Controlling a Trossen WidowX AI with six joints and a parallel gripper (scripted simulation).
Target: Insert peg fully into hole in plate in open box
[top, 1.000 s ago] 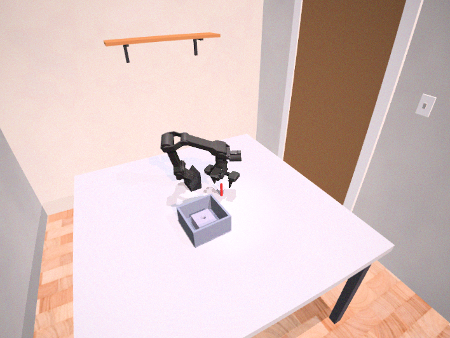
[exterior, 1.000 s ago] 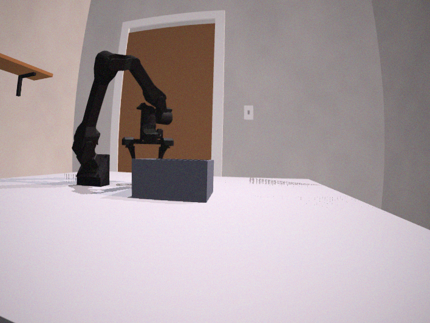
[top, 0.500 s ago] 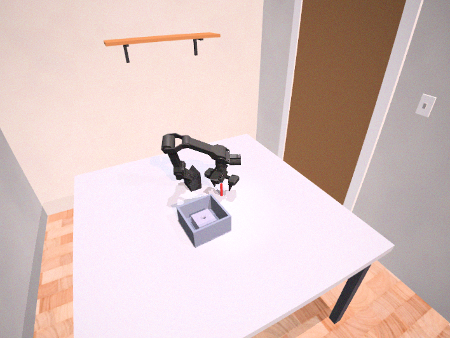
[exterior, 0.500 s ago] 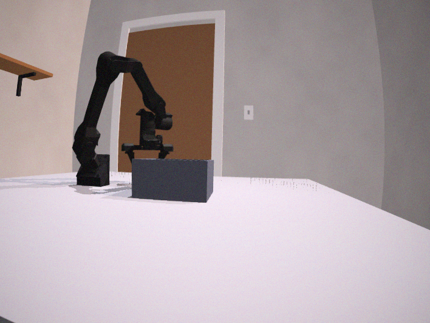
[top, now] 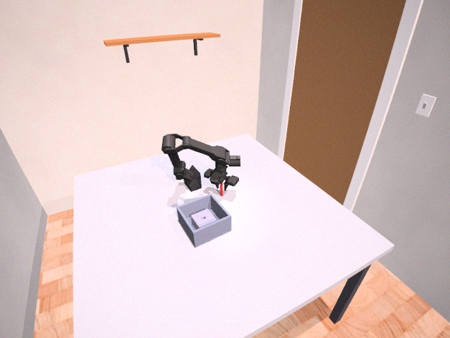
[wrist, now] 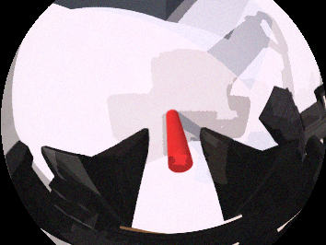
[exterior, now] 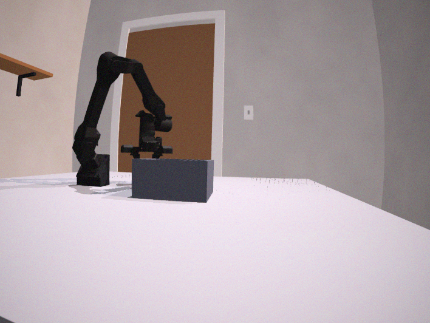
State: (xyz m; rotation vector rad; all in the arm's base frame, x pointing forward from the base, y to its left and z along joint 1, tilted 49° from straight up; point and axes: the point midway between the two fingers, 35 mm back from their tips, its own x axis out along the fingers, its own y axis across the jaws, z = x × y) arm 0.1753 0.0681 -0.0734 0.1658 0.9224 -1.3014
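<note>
The pale plate lies 15 cm ahead of my hand, 19 cm to the right of it and 3 cm below it. From my hand the other things lie so: red peg 4 cm below; then grey box 15 cm ahead, 19 cm to the right, 5 cm below.
</note>
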